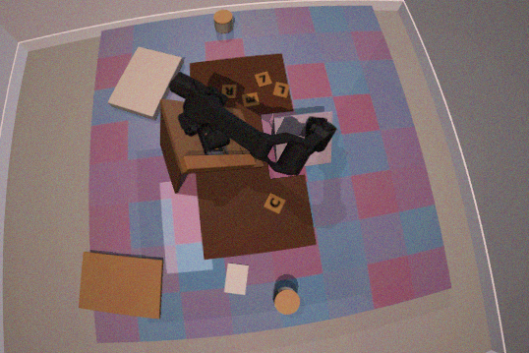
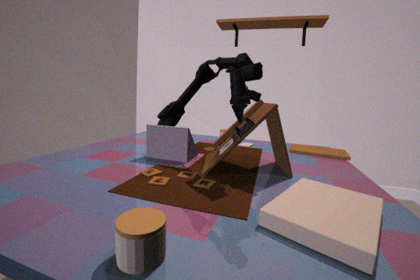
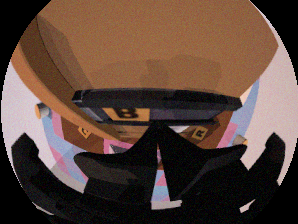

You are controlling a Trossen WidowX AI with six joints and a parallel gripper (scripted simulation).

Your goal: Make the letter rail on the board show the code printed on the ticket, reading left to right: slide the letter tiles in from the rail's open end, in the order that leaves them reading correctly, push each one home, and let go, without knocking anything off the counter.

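Right now the orange letter tile is 40 mm to the left of my gripper tip and 10 mm below it. From my gripper tip the other things lie so: white ticket: 30 mm behind, 60 mm to the right, 80 mm below; then brown mat: 140 mm behind, 10 mm to the right, 180 mm below; then cream slab: 300 mm ahead, 270 mm to the right, 160 mm below.
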